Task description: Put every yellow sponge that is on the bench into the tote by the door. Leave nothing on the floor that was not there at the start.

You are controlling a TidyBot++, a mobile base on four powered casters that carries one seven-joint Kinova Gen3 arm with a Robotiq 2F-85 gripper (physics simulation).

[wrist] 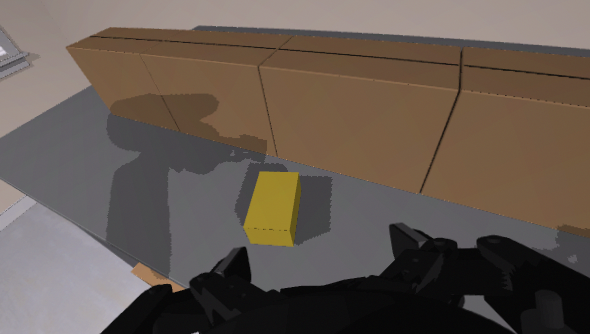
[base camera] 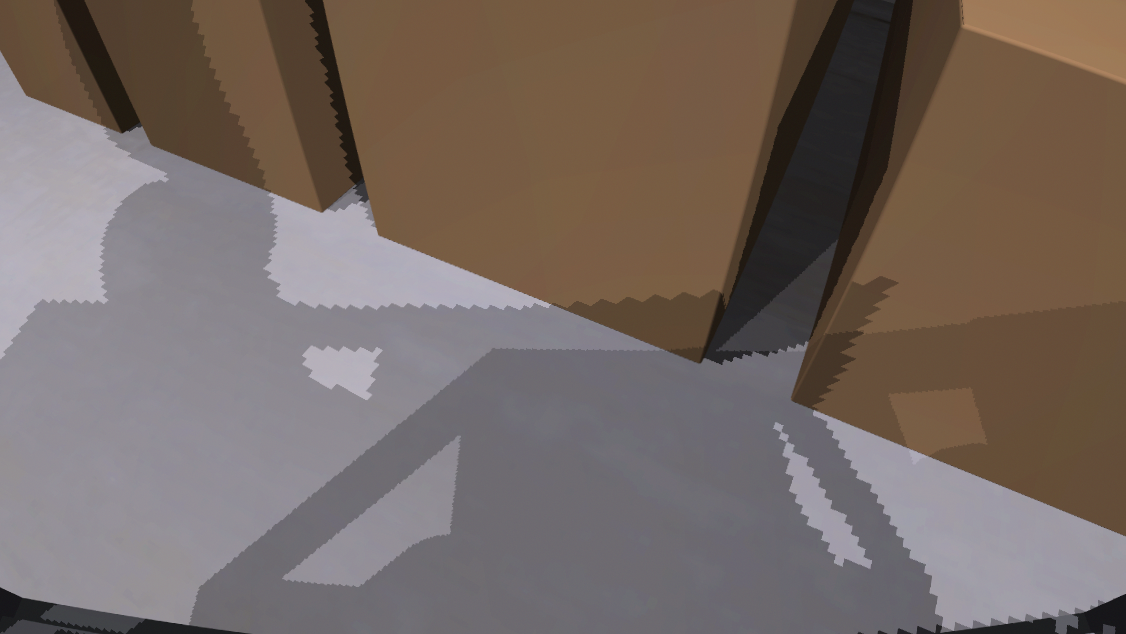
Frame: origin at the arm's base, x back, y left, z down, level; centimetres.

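Seen in the pictures: gripper, between the fingertips: [wrist: 319, 251].
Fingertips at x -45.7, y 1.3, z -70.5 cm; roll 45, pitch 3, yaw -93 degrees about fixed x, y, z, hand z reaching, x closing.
Offsets run from my fingertips to a thing's middle. Level surfaces: height alone.
One yellow sponge @[dx -15.4, dy +5.5, dz +16.5 cm] [wrist: 272, 202], a block, lies on the grey bench @[dz +18.8 cm] [wrist: 215, 200] in the wrist view, left of the middle, in front of a row of brown boxes. My gripper [wrist: 319, 251] is open, with its two fingers wide apart at the bottom of the wrist view. The sponge lies beyond the fingertips and a little to the left of midway between them; nothing is between the fingers. The gripper does not show in the base camera view. The tote and the door do not show in either view.
A row of brown boxes @[dx -27.8, dy -8.1, dz +9.8 cm] [wrist: 350, 110] stands along the back of the bench, before the wall. In the base camera view, large brown boxes [base camera: 551, 141] [base camera: 984, 236] stand on the floor @[dz +110.2 cm] [base camera: 196, 441] close ahead, with narrow gaps between them. A window corner shows at the wrist view's upper left.
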